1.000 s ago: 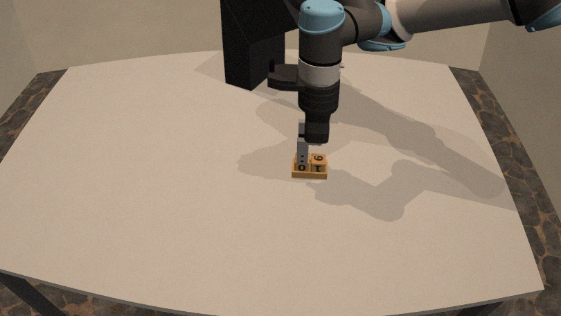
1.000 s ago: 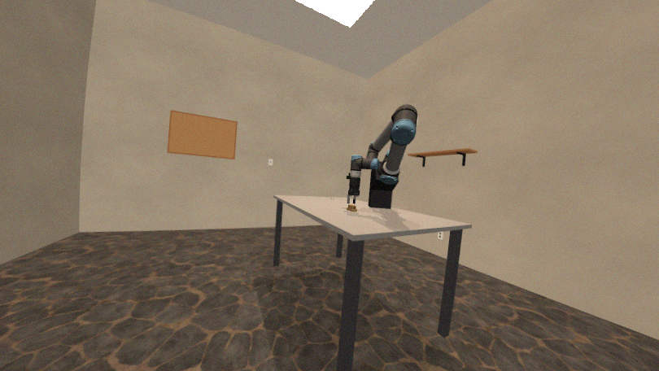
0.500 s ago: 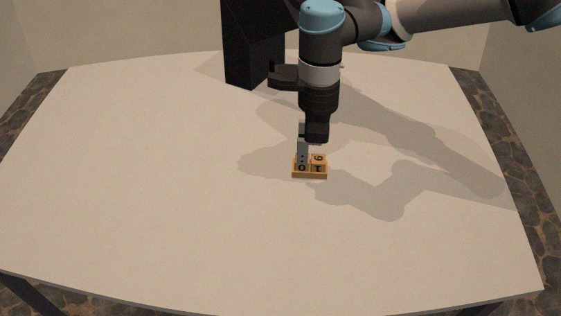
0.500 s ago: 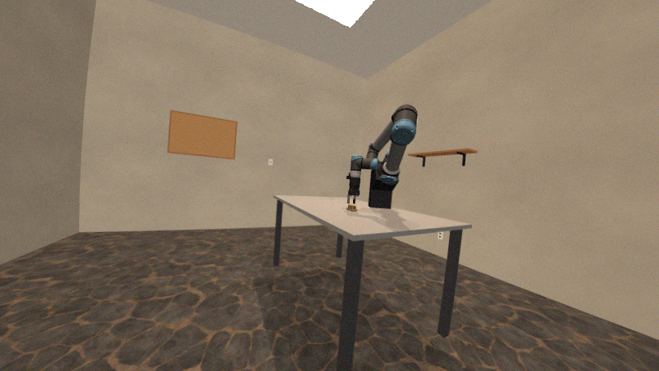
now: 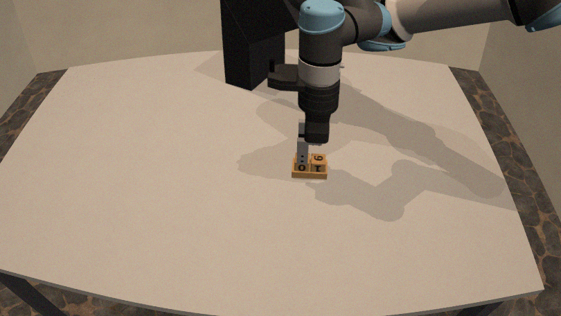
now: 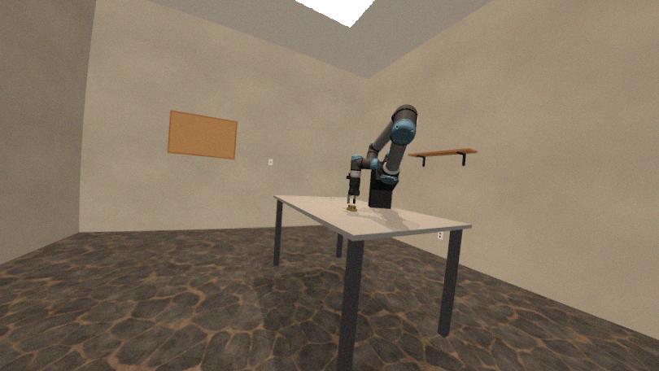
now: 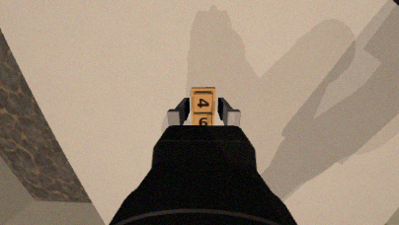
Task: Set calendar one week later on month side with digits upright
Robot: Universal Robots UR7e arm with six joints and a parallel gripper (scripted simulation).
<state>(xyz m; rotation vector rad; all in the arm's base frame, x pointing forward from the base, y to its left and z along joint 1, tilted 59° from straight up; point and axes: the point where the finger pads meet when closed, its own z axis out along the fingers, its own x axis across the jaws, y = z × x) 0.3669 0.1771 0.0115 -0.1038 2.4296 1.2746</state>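
The orange tray is 20 mm to the left of my hand and 60 mm below it. The rest, counted from my hand: cube (10 mm behind, 30 mm to the left, 40 mm below).
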